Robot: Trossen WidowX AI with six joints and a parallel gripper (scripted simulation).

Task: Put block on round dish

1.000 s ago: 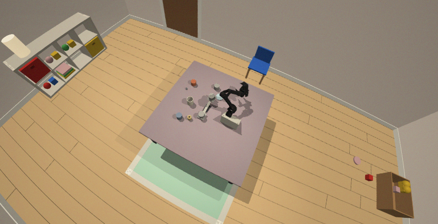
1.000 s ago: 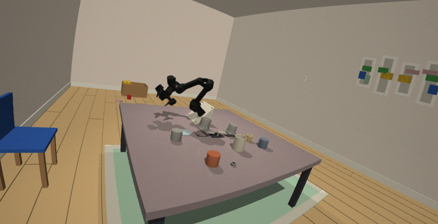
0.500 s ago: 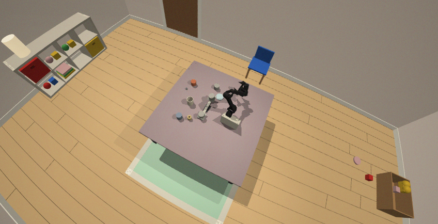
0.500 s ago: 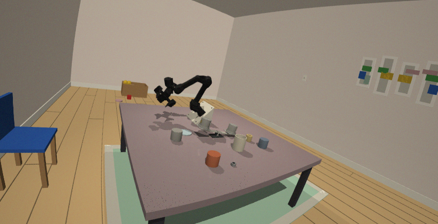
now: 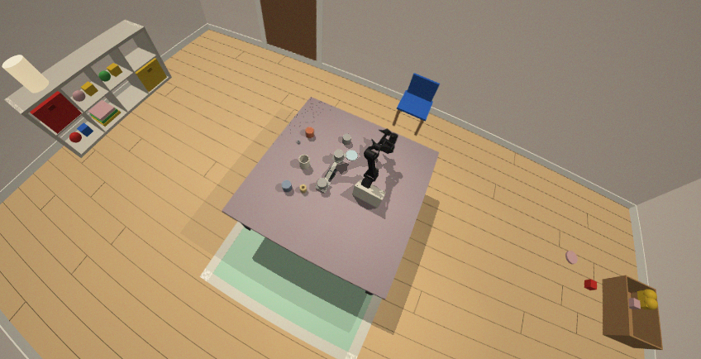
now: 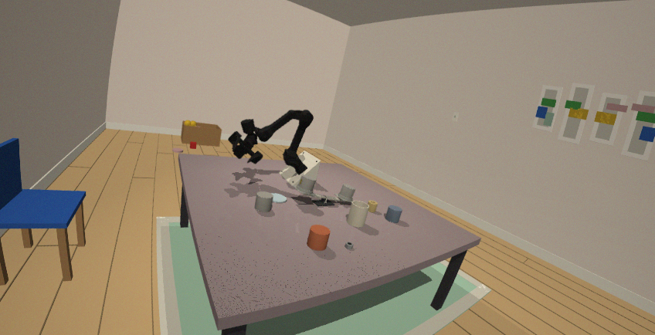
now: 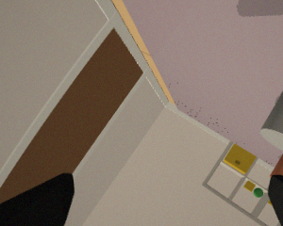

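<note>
The grey block lies 550 mm to the left of my gripper tip, 130 mm below it and 120 mm ahead of it. The rest, counted from my gripper tip: pale blue round dish: 180 mm to the left, 160 mm below, 90 mm ahead; then balance: 420 mm to the left, 140 mm ahead, 130 mm below; then orange cup: 480 mm ahead, 220 mm to the left, 130 mm below.
</note>
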